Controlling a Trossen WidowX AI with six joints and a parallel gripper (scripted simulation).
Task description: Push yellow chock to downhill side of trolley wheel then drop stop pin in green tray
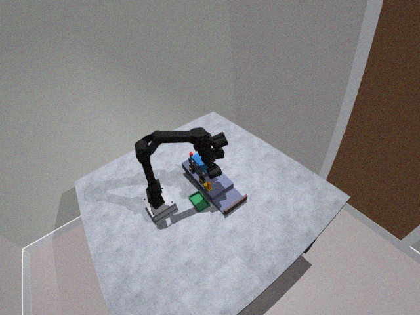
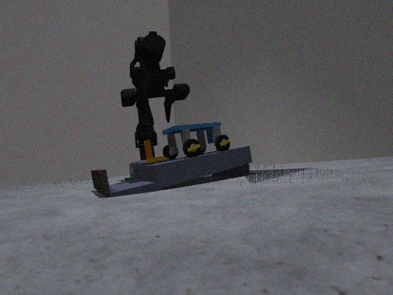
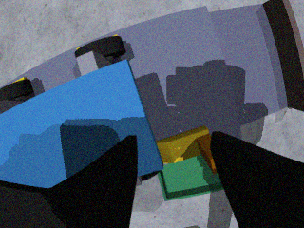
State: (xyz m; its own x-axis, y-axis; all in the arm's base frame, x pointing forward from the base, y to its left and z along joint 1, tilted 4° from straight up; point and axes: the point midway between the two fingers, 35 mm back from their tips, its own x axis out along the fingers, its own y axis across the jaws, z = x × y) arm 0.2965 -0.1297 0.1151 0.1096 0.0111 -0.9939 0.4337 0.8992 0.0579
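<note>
Now: gripper tip 3 cm short of the red-headed stop pin, 20 cm to the right of it and 3 cm above it. Round my gripper tip: ramp: 3 cm ahead, 9 cm to the left, 12 cm below; then blue-topped trolley: 3 cm ahead, 10 cm to the left, 5 cm below; then yellow chock: 4 cm behind, 1 cm to the left, 8 cm below.
</note>
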